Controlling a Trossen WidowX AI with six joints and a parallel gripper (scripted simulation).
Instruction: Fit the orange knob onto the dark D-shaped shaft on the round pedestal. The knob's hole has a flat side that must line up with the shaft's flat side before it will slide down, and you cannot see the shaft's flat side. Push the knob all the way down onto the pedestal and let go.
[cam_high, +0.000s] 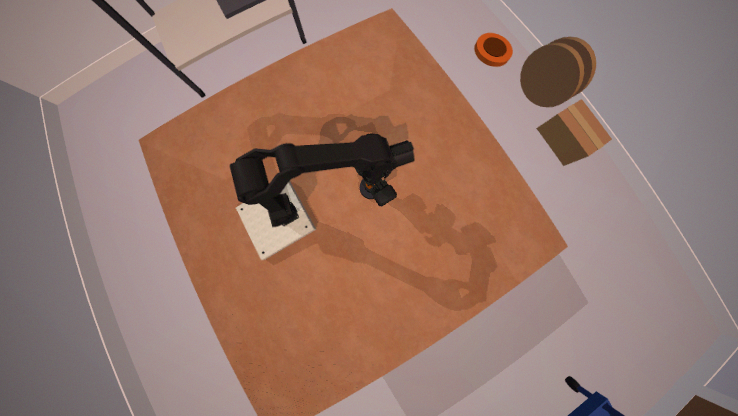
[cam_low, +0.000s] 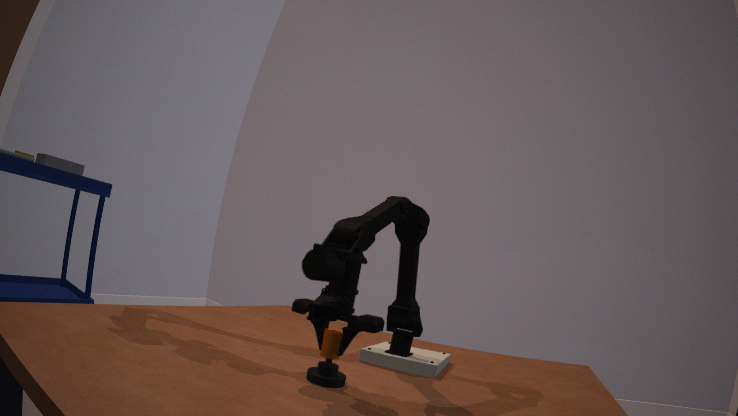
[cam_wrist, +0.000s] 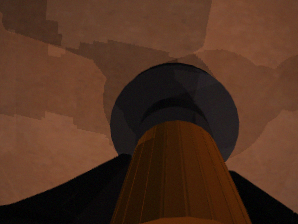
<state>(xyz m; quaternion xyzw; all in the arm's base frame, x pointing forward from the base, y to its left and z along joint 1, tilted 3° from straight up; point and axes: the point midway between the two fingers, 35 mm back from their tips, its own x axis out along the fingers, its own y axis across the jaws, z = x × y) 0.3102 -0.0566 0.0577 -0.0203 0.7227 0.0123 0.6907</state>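
The orange knob is 20 mm above my gripper tip. Also, from my gripper tip: dark round pedestal: 40 mm below.
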